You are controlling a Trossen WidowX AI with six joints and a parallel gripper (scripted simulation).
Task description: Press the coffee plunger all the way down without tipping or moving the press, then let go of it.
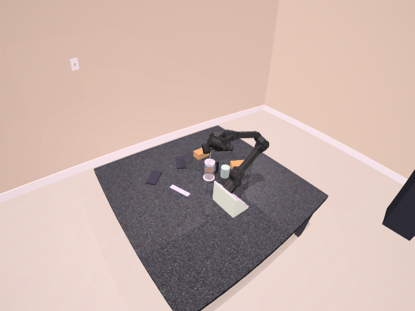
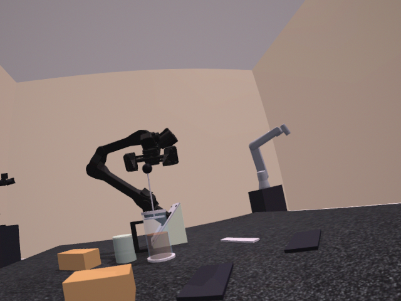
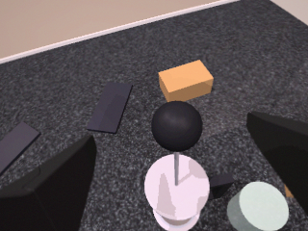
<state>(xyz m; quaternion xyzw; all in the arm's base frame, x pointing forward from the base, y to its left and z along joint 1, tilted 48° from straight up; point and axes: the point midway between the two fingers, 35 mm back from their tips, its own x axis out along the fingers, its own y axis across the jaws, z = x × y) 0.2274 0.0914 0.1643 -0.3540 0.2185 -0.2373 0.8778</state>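
My gripper tip is 140 mm above the coffee press and 20 mm to the left of it. From my gripper tip the other things lie so: white strip 280 mm below, 240 mm to the left, 30 mm ahead.
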